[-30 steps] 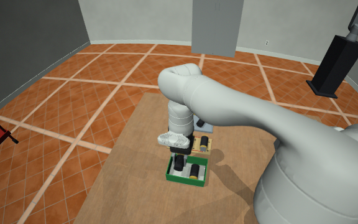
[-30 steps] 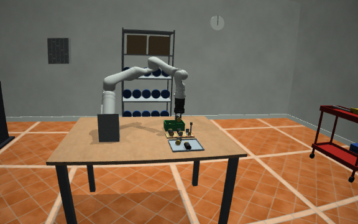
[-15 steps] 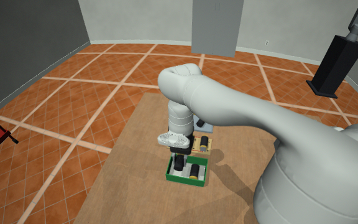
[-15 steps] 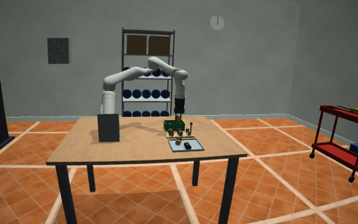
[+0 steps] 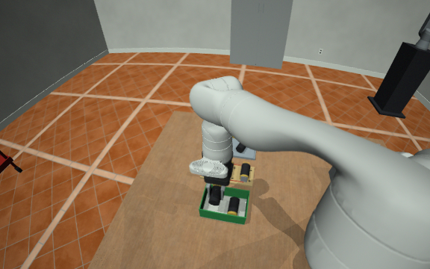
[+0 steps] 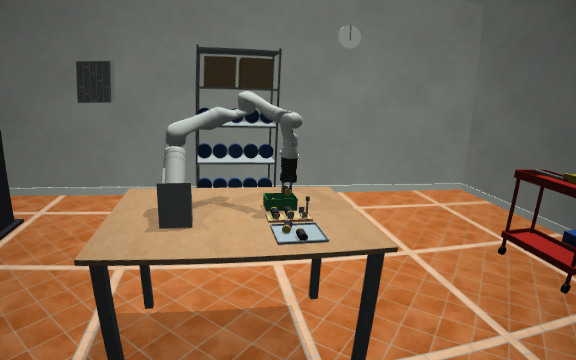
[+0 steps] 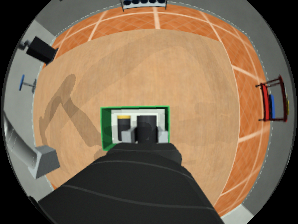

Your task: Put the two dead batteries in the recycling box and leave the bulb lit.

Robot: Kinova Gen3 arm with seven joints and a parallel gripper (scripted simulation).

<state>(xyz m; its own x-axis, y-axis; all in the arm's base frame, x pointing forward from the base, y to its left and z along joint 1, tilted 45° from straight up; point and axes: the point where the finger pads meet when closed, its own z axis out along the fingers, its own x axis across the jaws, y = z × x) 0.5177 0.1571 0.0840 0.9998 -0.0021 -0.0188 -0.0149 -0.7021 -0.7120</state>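
Right now my hand is 30 mm past the green recycling box and 80 mm above it. From my hand the other things lie so: grey tray: 20 mm behind, 320 mm to the right, 90 mm below.
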